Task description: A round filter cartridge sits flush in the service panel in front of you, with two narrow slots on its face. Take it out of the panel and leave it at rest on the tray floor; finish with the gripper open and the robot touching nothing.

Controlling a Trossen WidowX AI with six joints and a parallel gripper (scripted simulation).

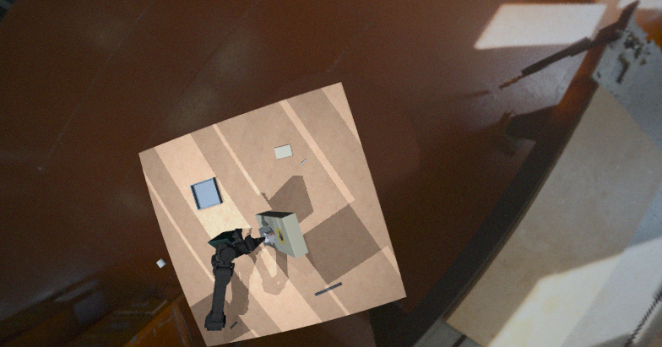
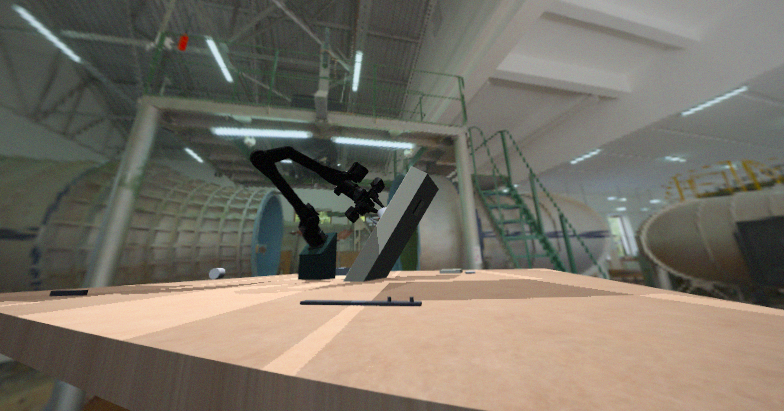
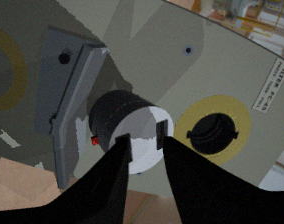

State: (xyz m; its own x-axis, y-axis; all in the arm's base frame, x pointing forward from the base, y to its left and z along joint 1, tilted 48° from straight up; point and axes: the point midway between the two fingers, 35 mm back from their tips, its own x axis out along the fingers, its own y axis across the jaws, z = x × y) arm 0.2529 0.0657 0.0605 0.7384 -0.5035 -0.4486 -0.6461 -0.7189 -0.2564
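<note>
Right now the grey bracket is 70 mm below my gripper tip. The rest, counted from my gripper tip: pin (280 mm to the left, 260 mm ahead, 220 mm below); then grey service panel (50 mm below, 50 mm ahead); then round grey filter cartridge (20 mm below, 10 mm ahead).
</note>
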